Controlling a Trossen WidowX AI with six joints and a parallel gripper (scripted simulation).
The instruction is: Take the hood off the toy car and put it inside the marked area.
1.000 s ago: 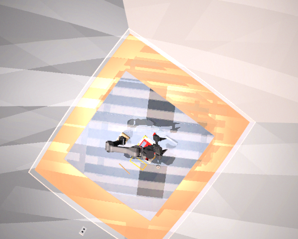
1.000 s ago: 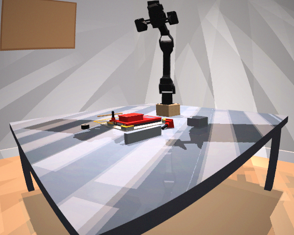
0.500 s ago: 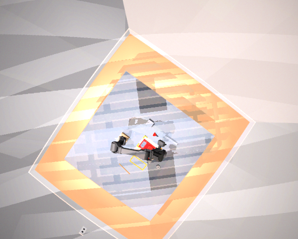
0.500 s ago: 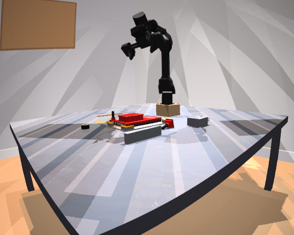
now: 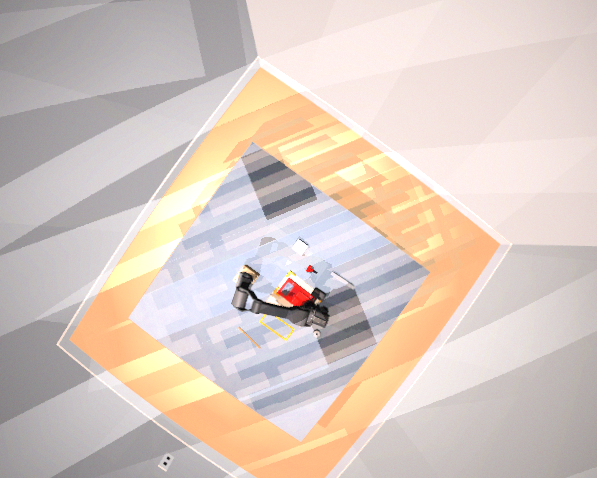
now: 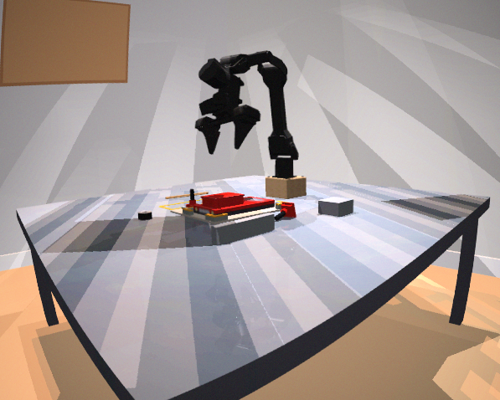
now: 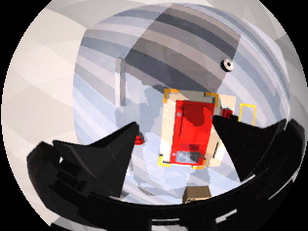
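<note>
My gripper tip is now 13 cm above the hood, 5 cm to the left of it and 4 cm past it. The rest, counted from my gripper tip: black wheel: 18 cm to the right, 16 cm below, 13 cm ahead; then long grey bar: 16 cm to the left, 15 cm below, 11 cm ahead; then thin wooden stick: 40 cm to the right, 20 cm behind, 16 cm below.
</note>
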